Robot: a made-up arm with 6 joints. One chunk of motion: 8 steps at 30 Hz.
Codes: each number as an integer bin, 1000 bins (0 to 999) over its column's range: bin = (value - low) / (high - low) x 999, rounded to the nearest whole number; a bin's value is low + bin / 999 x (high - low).
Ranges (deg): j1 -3..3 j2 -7..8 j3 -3..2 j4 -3..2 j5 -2..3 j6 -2..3
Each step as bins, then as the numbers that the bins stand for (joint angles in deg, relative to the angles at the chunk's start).
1 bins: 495 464 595 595 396 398
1 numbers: -0.03 -0.03 -0.02 -0.02 -0.02 -0.01
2 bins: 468 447 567 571 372 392
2 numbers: -0.19 -0.29 -0.16 -0.14 -0.14 -0.04
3 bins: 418 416 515 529 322 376
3 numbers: -0.49 -0.75 -0.42 -0.35 -0.39 -0.12
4 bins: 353 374 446 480 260 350
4 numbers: -0.88 -1.38 -0.77 -0.60 -0.70 -0.25
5 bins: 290 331 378 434 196 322
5 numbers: -1.26 -2.03 -1.11 -0.83 -1.02 -0.39
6 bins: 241 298 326 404 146 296
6 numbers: -1.55 -2.53 -1.37 -0.98 -1.27 -0.52
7 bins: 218 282 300 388 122 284
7 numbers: -1.69 -2.77 -1.50 -1.06 -1.39 -0.58
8 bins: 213 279 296 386 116 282
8 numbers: -1.72 -2.81 -1.52 -1.07 -1.42 -0.59
